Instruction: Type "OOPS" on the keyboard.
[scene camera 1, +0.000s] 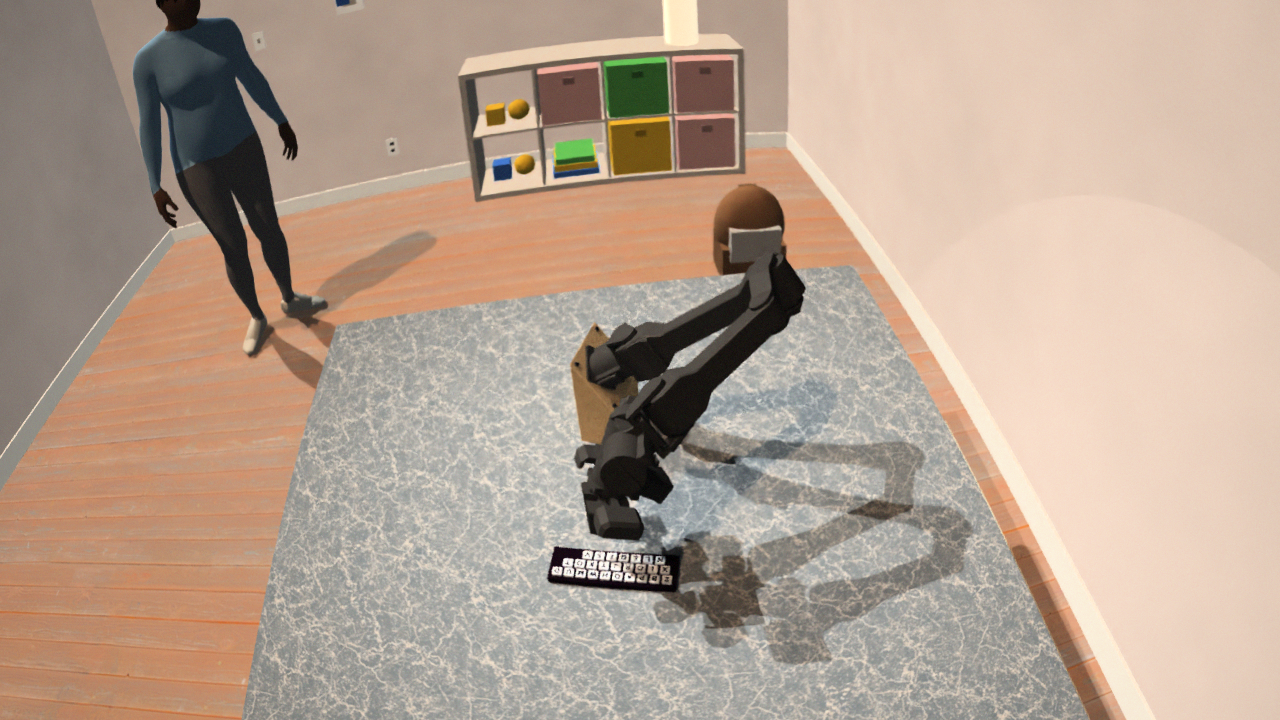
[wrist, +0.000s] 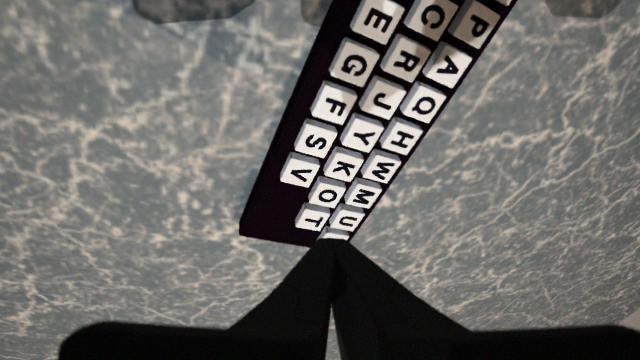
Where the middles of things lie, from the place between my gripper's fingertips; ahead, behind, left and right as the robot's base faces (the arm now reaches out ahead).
My gripper is now 60 mm above the S key (wrist: 315, 138). Also, from my hand: K key (wrist: 343, 164): 60 mm below, 20 mm ahead, 10 mm to the right; black keyboard (scene camera 1: 559, 553): 70 mm below, 30 mm ahead, 20 mm to the left; O key (wrist: 327, 192): 60 mm below, 30 mm to the right, 20 mm ahead.
